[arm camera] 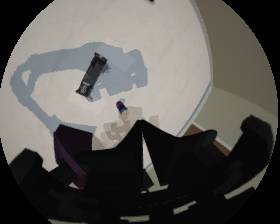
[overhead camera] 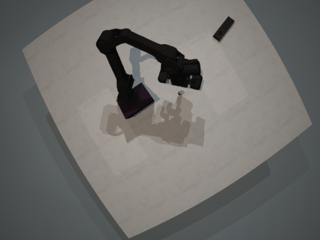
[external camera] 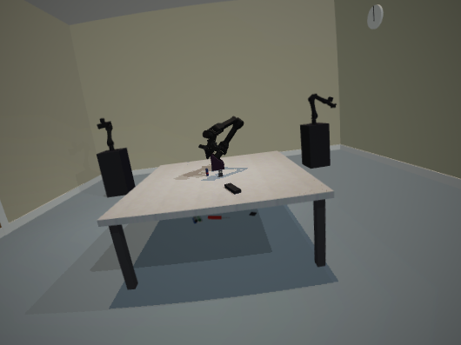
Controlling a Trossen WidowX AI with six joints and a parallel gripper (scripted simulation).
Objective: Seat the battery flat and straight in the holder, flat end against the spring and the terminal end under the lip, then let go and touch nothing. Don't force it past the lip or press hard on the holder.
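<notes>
Now: the battery 11 cm below my gripper tip, 2 cm to the right of it and 2 cm behind it. The rest, counted from my gripper tip: red screwdriver 37 cm ahead, 33 cm below, 4 cm to the left.
</notes>
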